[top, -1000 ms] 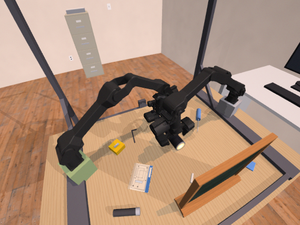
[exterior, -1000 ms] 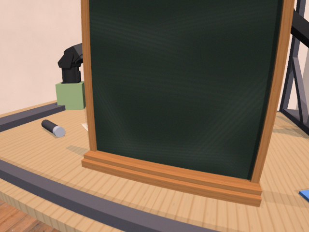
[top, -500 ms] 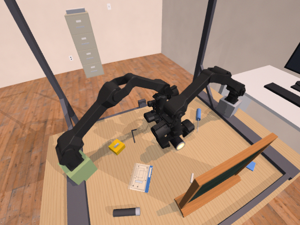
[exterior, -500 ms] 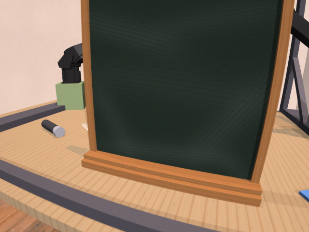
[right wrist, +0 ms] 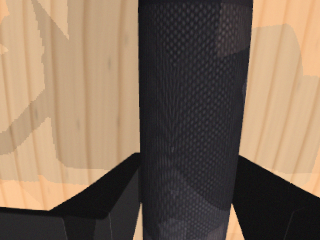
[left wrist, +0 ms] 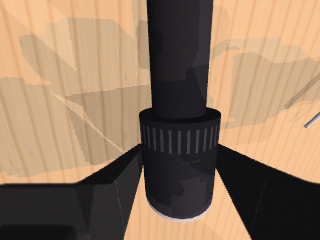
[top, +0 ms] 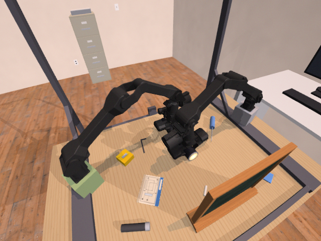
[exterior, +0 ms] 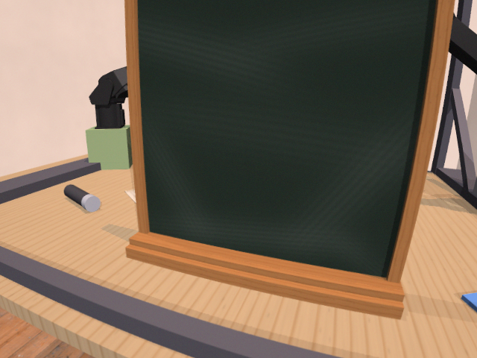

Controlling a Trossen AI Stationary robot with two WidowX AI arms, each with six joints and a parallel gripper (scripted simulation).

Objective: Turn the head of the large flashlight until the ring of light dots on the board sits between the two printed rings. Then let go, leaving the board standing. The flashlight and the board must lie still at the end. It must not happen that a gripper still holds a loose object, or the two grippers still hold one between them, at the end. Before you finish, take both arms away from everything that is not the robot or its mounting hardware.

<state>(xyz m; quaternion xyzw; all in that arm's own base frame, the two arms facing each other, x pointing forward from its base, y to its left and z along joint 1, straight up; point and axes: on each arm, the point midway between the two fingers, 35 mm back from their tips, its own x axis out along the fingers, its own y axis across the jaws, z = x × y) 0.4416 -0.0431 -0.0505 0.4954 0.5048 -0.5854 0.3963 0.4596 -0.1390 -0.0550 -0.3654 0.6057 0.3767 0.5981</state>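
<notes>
My left hand is 10 mm short of the flashlight head, 10 mm to the right of it and 30 mm above it. From my left hand the other things lie so: chalk stick (180 mm ahead, 30 mm to the right, 50 mm below); booklet (80 mm ahead, 230 mm to the right, 60 mm below); yellow box (110 mm behind, 290 mm to the right, 40 mm below).
</notes>
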